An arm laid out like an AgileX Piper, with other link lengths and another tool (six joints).
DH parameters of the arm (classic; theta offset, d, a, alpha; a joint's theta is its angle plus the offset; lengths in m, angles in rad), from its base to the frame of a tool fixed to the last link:
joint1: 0 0.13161 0 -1.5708
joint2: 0.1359 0 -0.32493 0
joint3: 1.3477 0 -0.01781 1.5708
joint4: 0 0.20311 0 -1.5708
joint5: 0 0 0 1.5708
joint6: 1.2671 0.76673 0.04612 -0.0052
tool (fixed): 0 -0.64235 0 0
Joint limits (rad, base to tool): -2.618..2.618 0..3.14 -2.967..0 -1.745..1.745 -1.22..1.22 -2.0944..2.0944
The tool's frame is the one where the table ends.
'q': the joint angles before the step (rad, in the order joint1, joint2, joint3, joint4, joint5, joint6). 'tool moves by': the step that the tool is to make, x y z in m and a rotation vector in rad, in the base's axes. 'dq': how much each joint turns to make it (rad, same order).
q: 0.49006, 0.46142, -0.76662, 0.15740, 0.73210, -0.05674
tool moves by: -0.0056, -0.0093, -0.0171, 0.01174, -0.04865, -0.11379
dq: -0.07407, -0.09263, 0.07187, -0.05819, -0.03202, 0.04339
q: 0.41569, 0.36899, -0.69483, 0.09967, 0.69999, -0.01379
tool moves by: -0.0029, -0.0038, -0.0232, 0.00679, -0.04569, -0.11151
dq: -0.09562, -0.08893, 0.09975, -0.02266, -0.05659, 0.00905
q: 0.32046, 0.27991, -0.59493, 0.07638, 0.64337, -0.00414
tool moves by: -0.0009, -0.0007, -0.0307, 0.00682, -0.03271, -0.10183
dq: -0.09494, -0.09200, 0.12833, -0.00526, -0.06988, 0.00071
